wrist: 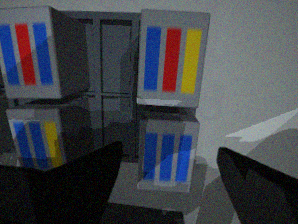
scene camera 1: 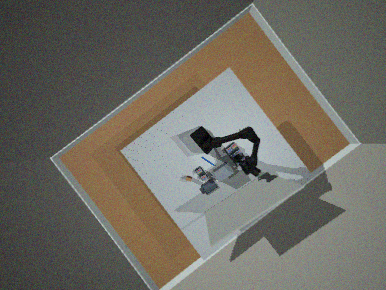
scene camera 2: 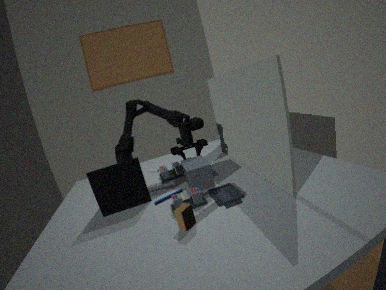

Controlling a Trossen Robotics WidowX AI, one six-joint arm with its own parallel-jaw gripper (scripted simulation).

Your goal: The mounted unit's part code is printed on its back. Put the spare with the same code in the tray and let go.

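The gripper is open and holds nothing, and the scene has a grey panel in it as well.
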